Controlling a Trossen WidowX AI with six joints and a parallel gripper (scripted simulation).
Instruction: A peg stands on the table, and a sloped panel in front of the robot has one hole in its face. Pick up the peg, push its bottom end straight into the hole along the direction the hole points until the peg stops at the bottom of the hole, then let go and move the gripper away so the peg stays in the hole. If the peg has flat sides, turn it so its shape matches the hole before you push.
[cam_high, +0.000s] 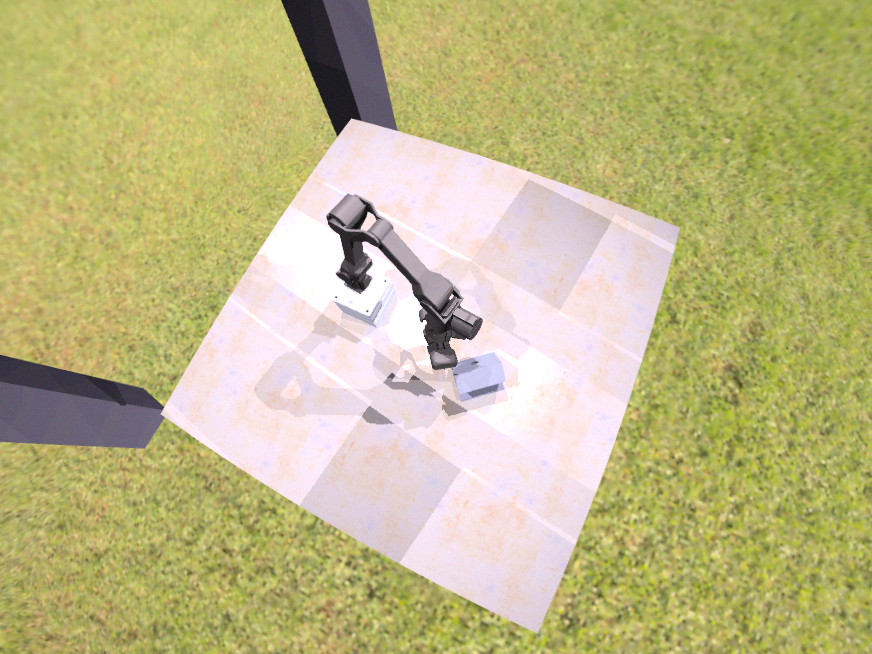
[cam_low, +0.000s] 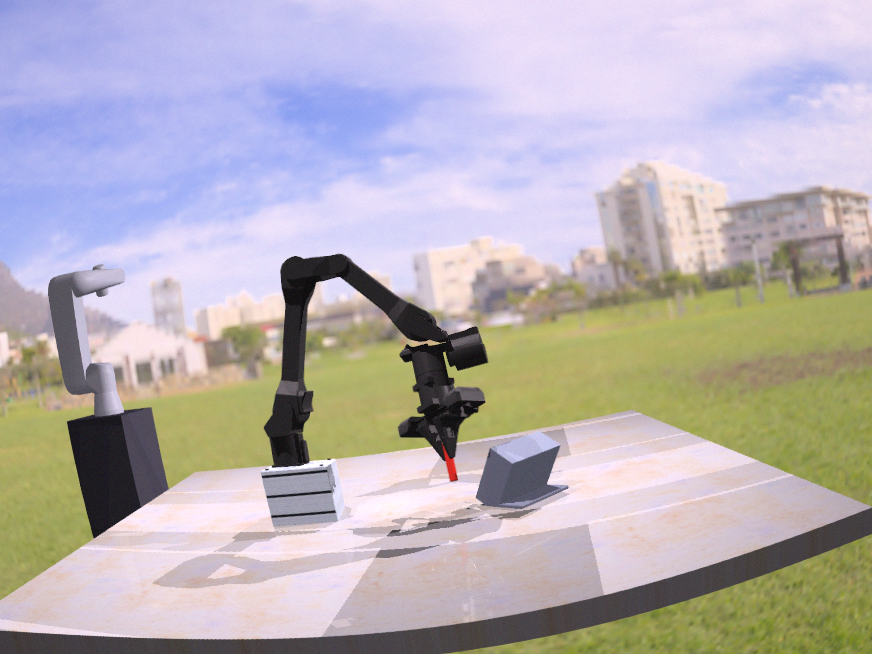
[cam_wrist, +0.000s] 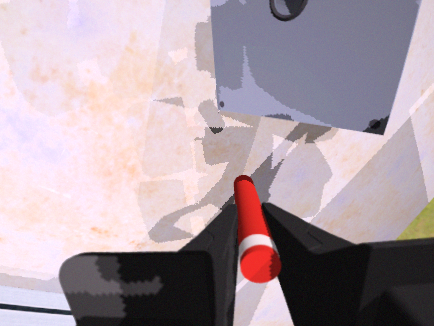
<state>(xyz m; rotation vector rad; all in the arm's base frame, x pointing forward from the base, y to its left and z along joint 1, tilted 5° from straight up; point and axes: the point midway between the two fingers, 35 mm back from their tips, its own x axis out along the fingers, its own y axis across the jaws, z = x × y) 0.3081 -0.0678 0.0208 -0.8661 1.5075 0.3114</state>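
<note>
Right now the sloped grey panel is 120 mm ahead of my gripper tip, 50 mm below it and 30 mm to the left of it. From my gripper tip the other things lie so: round red peg: 20 mm above, 10 mm to the left.
</note>
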